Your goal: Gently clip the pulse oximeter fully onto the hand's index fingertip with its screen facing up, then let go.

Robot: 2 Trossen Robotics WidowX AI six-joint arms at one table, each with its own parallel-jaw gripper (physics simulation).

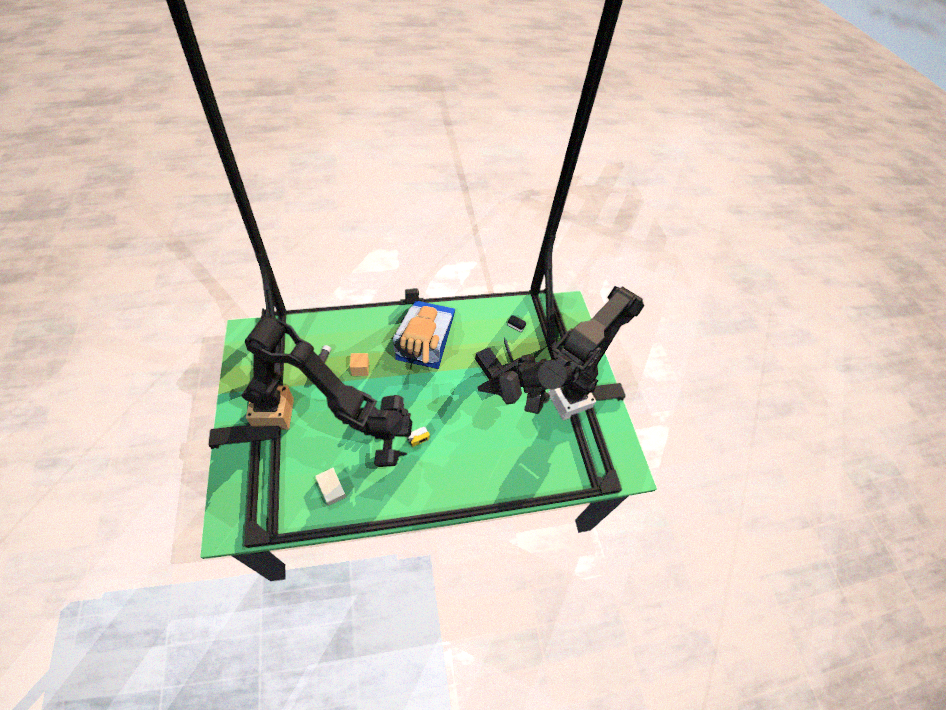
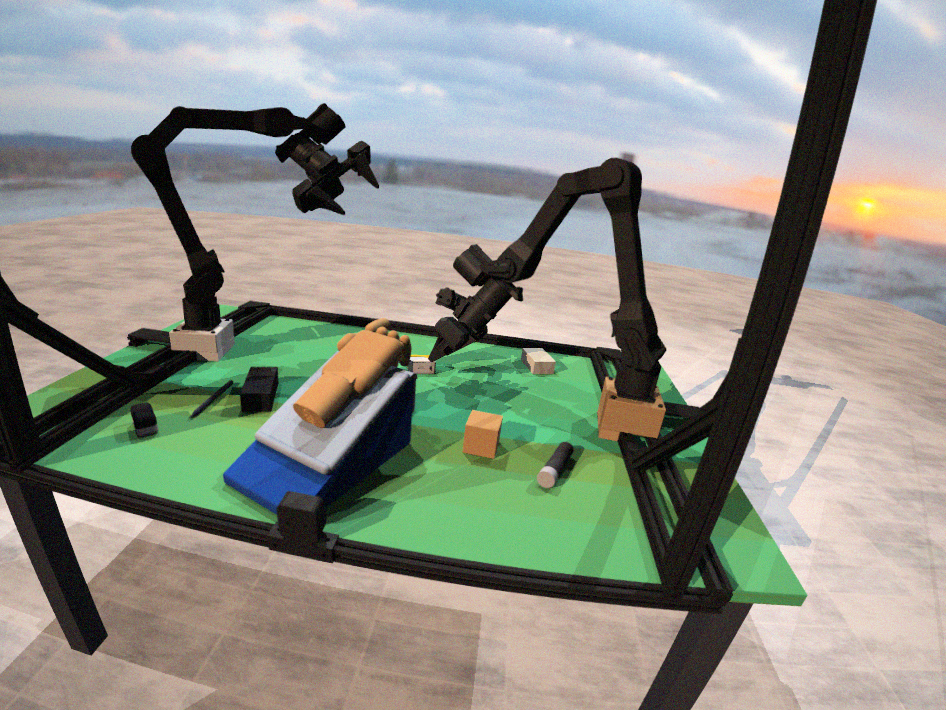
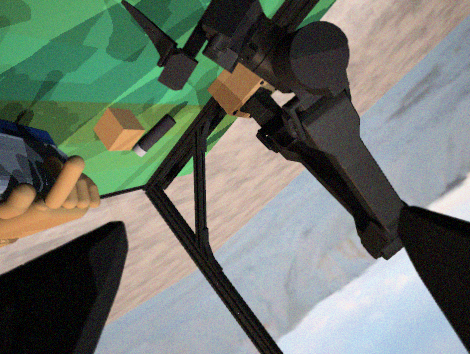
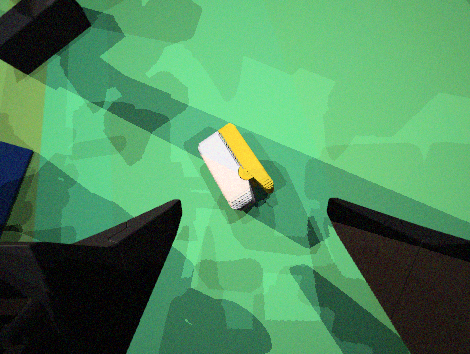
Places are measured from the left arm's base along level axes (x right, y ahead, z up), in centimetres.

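Where they show: left gripper, between the fingertips: (image 1: 485,382) (image 2: 361,200) (image 3: 263,227); right gripper, between the fingertips: (image 1: 407,438) (image 2: 437,357) (image 4: 254,205); left arm's base, origin of its link: (image 1: 574,392) (image 2: 202,325); right arm's base, origin of its link: (image 1: 267,401) (image 2: 634,392) (image 3: 255,100).
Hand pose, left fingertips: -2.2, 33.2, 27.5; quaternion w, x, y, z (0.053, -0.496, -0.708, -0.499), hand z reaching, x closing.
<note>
Things, the pixels of their top centre, and the offset from my left fingertips, as dx, dy, dz. "spot": a spot on its surface instead.
- pulse oximeter, centre of its top: (image 4: 231,161) (image 2: 421,357) (image 1: 418,434) +6.4, +14.0, -30.2
- sloped blue wedge, a spot on its surface: (image 2: 282,477) spot: +48.4, -4.2, -30.2
- orange cube, centre of its top: (image 2: 484,420) (image 3: 127,140) (image 1: 358,360) +34.6, +23.3, -28.3
- dark cylinder with a white end, centre of its top: (image 2: 558,455) (image 3: 158,140) (image 1: 320,358) +40.6, +33.9, -30.6
- white block, centre of its top: (image 2: 538,354) (image 1: 329,484) +0.6, +40.5, -30.3
- black box, centre of its top: (image 2: 259,379) (image 4: 21,12) (image 1: 491,362) +21.5, -14.9, -29.8
- dark pen, centre of its top: (image 2: 211,396) +24.2, -22.9, -32.4
- small black object, centre of its top: (image 2: 142,410) (image 1: 517,320) +34.2, -30.0, -30.1
The pulse oximeter (image 1: 418,436) (image 2: 421,366) (image 4: 225,172), white on one half and yellow on the other, lies on its side on the green table with a gap between its halves at one end. The tan hand (image 1: 420,328) (image 2: 359,363) (image 3: 45,217) rests palm down on a sloped blue wedge (image 2: 282,477) with a grey pad; its index finger (image 3: 67,180) sticks out. My right gripper (image 4: 254,205) is open and empty, low above the table beside the oximeter, which shows ahead between its fingertips. My left gripper (image 2: 359,198) (image 3: 263,227) is open and empty, high above the table.
An orange cube (image 1: 358,364) (image 2: 482,433) (image 3: 119,129) and a dark cylinder with a white end (image 2: 555,464) (image 3: 154,135) lie between hand and right arm. A white block (image 1: 330,486) (image 2: 538,361), black box (image 2: 259,389), dark pen (image 2: 211,398) and small black object (image 1: 516,323) (image 2: 143,419) also lie there.
</note>
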